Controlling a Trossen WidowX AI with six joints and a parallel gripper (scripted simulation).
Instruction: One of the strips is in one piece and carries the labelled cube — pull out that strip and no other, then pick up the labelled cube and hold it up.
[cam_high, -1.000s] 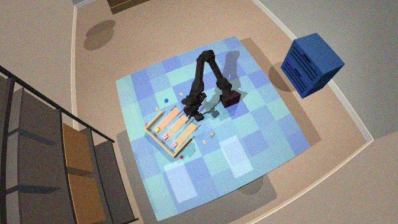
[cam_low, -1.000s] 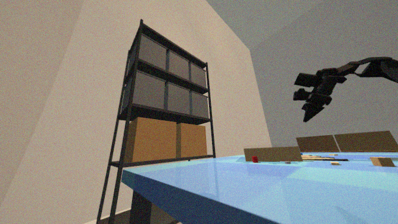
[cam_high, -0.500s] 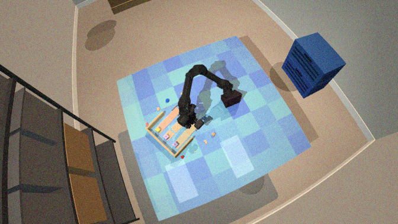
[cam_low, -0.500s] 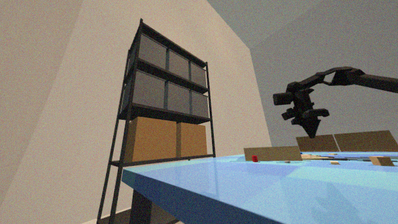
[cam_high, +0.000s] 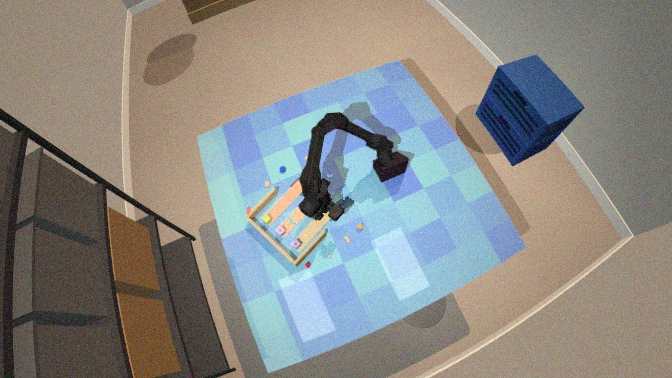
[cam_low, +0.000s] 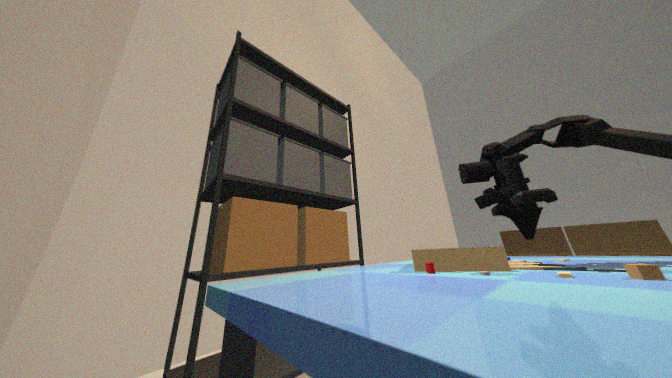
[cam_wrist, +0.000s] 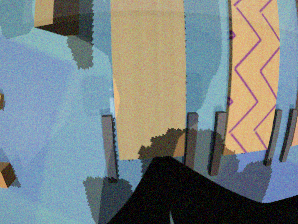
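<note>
Right now the tan strip is 8 cm ahead of my gripper tip, 6 cm below it and 3 cm to the left of it. Round my gripper tip: red cube: 18 cm ahead, 17 cm to the left, 5 cm below.
</note>
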